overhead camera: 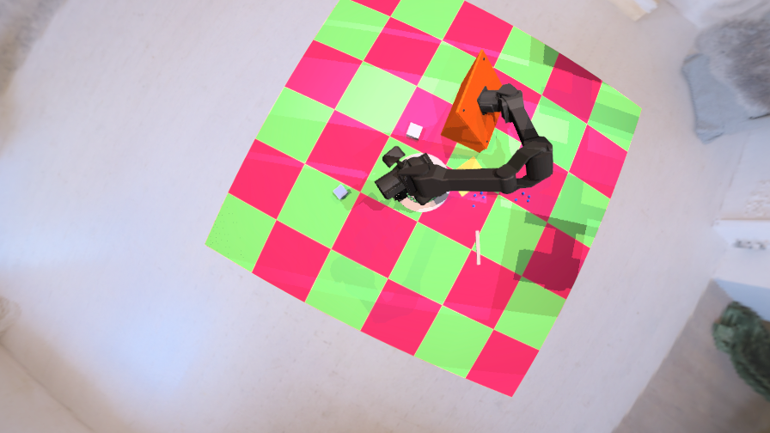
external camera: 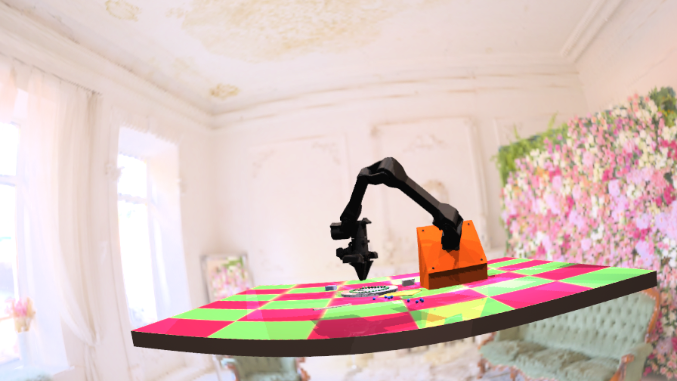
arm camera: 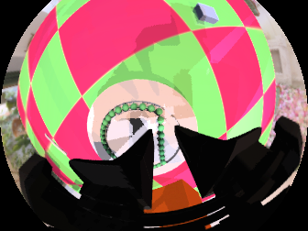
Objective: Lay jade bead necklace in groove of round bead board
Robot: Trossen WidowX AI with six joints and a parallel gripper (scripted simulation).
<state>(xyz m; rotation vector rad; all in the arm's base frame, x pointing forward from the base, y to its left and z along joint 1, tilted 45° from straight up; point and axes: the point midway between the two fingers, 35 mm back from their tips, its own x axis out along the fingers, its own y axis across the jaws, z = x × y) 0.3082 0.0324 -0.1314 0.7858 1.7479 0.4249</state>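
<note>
Now: gripper tip 50 mm to the right of the round bead board, 30 mm past it and 30 mm above it. From my gripper tip the other things lie so: pale blue cube 170 mm to the right, 150 mm ahead, 40 mm below; then white cube 160 mm behind, 70 mm to the right, 30 mm below; then yellow patch 170 mm to the left, 130 mm behind, 40 mm below.
</note>
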